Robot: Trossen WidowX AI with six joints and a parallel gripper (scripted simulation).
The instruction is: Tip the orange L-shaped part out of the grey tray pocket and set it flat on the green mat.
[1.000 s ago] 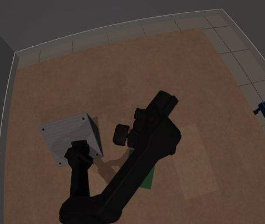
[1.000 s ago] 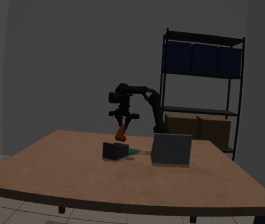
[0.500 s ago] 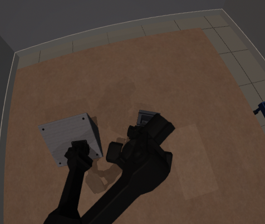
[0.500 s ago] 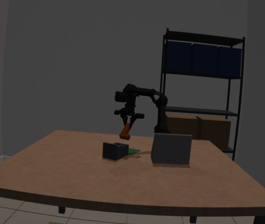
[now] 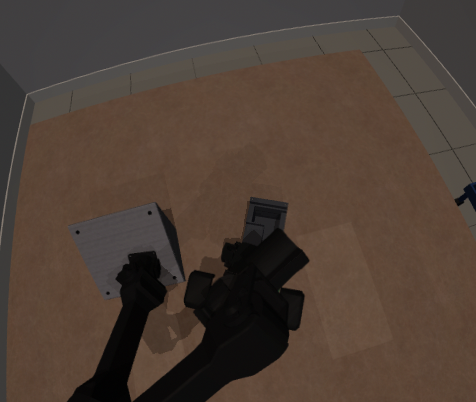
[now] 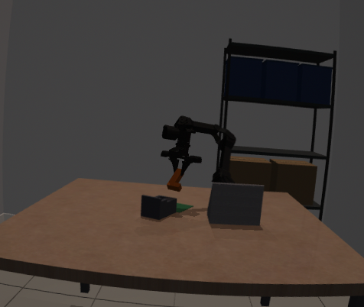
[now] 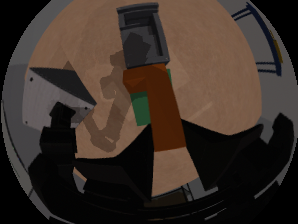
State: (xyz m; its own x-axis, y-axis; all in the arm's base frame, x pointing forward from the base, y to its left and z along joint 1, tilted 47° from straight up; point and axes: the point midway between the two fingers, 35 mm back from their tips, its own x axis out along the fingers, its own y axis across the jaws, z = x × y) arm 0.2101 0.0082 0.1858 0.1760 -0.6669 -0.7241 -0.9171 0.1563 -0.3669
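My gripper tip is now 10 mm to the right of the green mat and 170 mm above it. The rest, counted from my gripper tip: orange L-shaped part: 40 mm to the left, 30 mm below.
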